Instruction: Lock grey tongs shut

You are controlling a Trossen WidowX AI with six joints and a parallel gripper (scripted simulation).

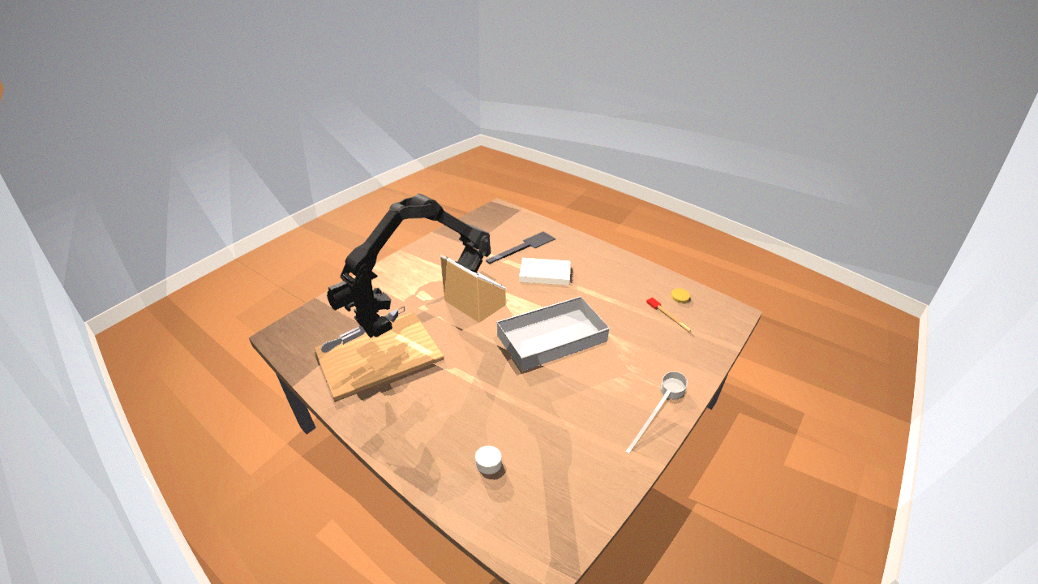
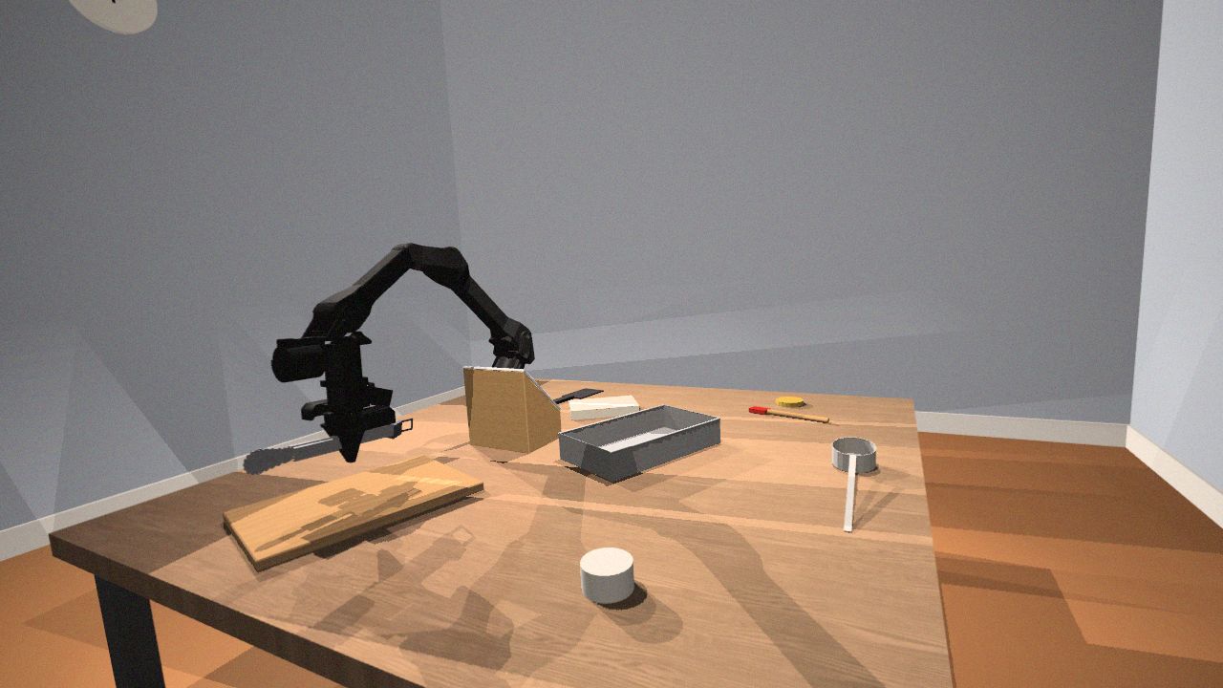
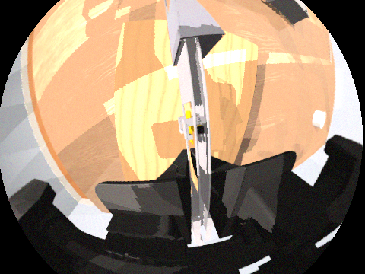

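Now: gripper tip 7 cm above the wooden board. Round my gripper tip: grey roasting tin (42 cm ahead, 37 cm to the left, 5 cm below); then white block (66 cm to the left, 23 cm ahead, 7 cm below); then dark spatula (78 cm to the left, 8 cm below, 6 cm ahead).
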